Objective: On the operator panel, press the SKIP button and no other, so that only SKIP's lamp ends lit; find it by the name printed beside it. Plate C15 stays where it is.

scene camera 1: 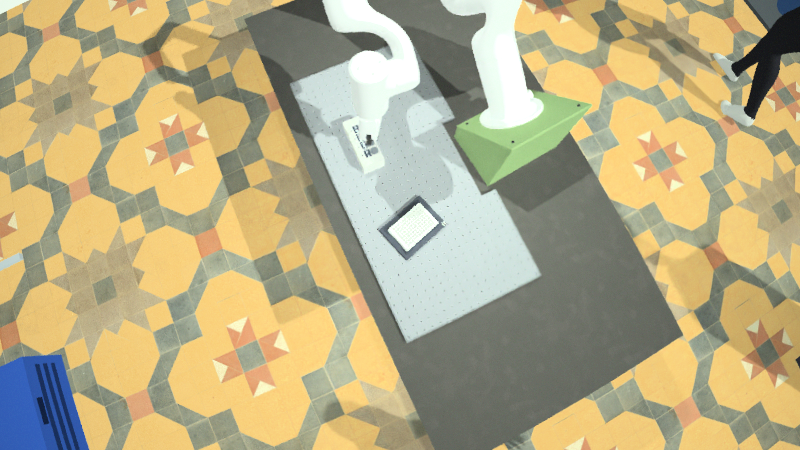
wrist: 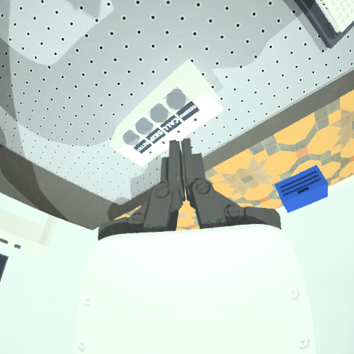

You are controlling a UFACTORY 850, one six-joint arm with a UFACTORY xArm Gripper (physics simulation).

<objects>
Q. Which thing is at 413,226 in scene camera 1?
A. A plate C15.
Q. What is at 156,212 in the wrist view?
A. My gripper.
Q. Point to an operator panel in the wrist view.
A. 201,102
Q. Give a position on an operator panel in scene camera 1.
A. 369,162
</objects>
